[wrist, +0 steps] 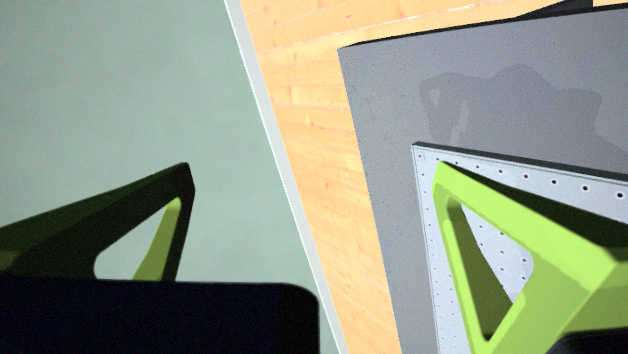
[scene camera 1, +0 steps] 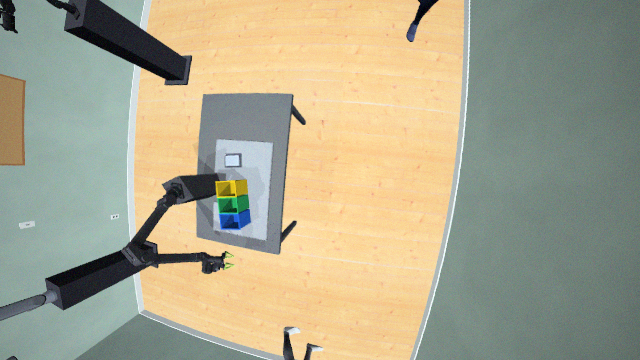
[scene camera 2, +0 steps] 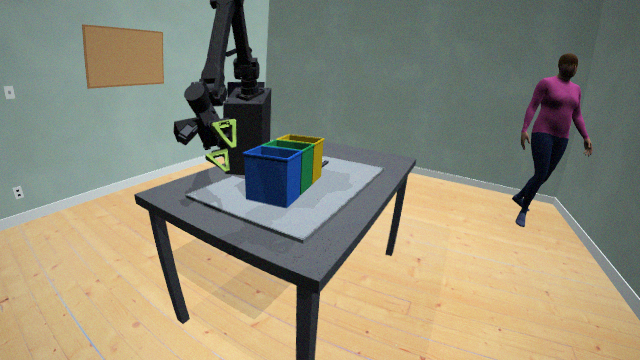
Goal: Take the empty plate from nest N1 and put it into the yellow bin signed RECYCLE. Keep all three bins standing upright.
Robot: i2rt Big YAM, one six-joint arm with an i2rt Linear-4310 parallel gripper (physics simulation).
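Where they show: gripper, fingertip midpoint: (wrist: 313,175) (scene camera 1: 234,260) (scene camera 2: 230,159); arm's base, link origin: (scene camera 1: 177,190) (scene camera 2: 250,94).
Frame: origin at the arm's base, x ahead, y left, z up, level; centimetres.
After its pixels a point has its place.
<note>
My gripper (scene camera 1: 233,260) @(x 42.3, y -51.4, z -13.1 cm) (scene camera 2: 231,159) @(x 42.3, y -51.4, z -13.1 cm) (wrist: 313,175) @(x 42.3, y -51.4, z -13.1 cm) is wide open, with nothing between its green fingers. It hangs in the air beside the table, off the blue-bin end in scene camera 1. A small pale plate (scene camera 1: 232,160) @(x 21.0, y 25.4, z -33.7 cm) lies in a dark-rimmed nest on the light board, beyond the yellow bin. The nest's label cannot be read. The yellow bin (scene camera 1: 241,188) @(x 36.4, y 4.1, z -26.9 cm) (scene camera 2: 318,160) @(x 36.1, y 5.5, z -27.2 cm) stands upright at one end of the row. The green bin (scene camera 1: 243,204) @(x 39.0, y -9.0, z -27.6 cm) (scene camera 2: 307,170) @(x 38.8, y -7.7, z -28.0 cm) stands upright in the middle, and the blue bin (scene camera 1: 245,220) @(x 41.7, y -22.4, z -27.9 cm) (scene camera 2: 272,177) @(x 37.0, y -27.7, z -25.7 cm) at the other end. The RECYCLE sign does not show.
The light board (scene camera 1: 260,155) @(x 45.6, y 32.6, z -36.2 cm) (scene camera 2: 345,185) @(x 49.1, y 7.7, z -36.6 cm) (wrist: 427,200) @(x 56.8, y -33.1, z -36.3 cm) lies on the dark table (scene camera 1: 245,115) @(x 26.1, y 65.5, z -37.5 cm) (scene camera 2: 250,255) @(x 49.4, y -53.1, z -38.5 cm) (wrist: 370,100) @(x 65.7, y -45.2, z -37.6 cm). The arm's black pedestal (scene camera 2: 257,120) @(x 9.6, y -5.1, z -11.1 cm) stands at the table's side, near the bins. A person (scene camera 2: 555,110) is on the floor far from the table.
</note>
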